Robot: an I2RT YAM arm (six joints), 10 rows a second.
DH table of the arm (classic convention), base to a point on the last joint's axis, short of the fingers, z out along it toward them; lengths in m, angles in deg. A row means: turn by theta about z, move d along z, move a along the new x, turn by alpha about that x. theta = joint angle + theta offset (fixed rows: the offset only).
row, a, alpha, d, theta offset
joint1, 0.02, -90, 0.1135, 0
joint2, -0.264, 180, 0, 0
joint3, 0.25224, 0, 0, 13.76
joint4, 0.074, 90, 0, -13.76
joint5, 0, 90, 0, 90
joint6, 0, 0, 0.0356, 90
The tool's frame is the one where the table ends.
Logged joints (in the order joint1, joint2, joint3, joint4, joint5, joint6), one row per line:
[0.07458 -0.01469 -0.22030 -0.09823 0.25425 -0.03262]
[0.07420 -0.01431 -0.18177 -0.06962 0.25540 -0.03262]
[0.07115 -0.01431 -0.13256 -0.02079 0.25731 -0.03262]
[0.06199 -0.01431 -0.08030 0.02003 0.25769 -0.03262]
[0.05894 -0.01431 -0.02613 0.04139 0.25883 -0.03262]
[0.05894 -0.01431 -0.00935 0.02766 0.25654 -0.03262]
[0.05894 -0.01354 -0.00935 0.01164 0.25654 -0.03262]
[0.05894 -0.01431 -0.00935 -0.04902 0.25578 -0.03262]
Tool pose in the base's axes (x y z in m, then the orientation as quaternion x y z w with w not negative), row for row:
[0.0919 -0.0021 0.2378 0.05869 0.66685 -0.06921 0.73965]
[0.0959 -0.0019 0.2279 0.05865 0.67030 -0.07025 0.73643]
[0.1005 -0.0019 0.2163 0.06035 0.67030 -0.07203 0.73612]
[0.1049 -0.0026 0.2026 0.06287 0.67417 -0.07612 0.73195]
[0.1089 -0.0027 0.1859 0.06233 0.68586 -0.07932 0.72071]
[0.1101 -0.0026 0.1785 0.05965 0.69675 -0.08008 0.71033]
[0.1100 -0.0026 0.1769 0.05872 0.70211 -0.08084 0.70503]
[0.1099 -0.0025 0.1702 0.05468 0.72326 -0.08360 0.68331]
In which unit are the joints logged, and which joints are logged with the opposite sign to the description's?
The joints are logged in radians. Opposite sign: joint2, joint3.
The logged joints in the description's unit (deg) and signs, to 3 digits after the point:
[4.273 0.842 12.622 -5.628 14.567 -1.869]
[4.251 0.820 10.415 -3.989 14.633 -1.869]
[4.077 0.820 7.595 -1.191 14.743 -1.869]
[3.552 0.820 4.601 1.148 14.765 -1.869]
[3.377 0.820 1.497 2.371 14.830 -1.869]
[3.377 0.820 0.536 1.585 14.699 -1.869]
[3.377 0.776 0.536 0.667 14.699 -1.869]
[3.377 0.820 0.536 -2.809 14.655 -1.869]

